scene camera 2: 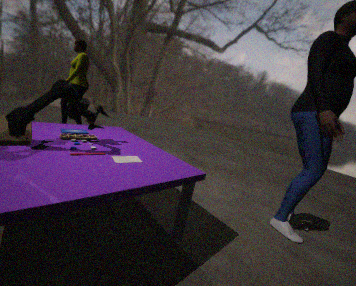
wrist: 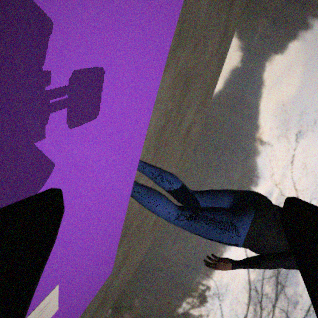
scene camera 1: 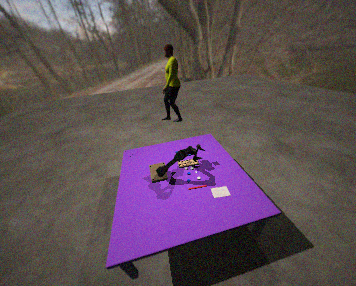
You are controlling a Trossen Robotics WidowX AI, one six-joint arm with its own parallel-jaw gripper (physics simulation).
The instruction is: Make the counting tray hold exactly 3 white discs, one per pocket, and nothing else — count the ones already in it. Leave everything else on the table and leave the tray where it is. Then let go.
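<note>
The tan counting tray lies mid-table; what sits in its pockets is too small to tell. Loose white discs lie just in front of it, one near the tray and one further out. Two blue discs lie among them. My gripper is open and empty. It hangs in the air beyond the tray's far right end, pointing off the table. The wrist view shows only bare table, ground and sky between the fingers.
A red stick and a white card lie in front of the discs. A blue flat pad lies behind the tray. The arm's base sits on a tan board. One person and another walk nearby.
</note>
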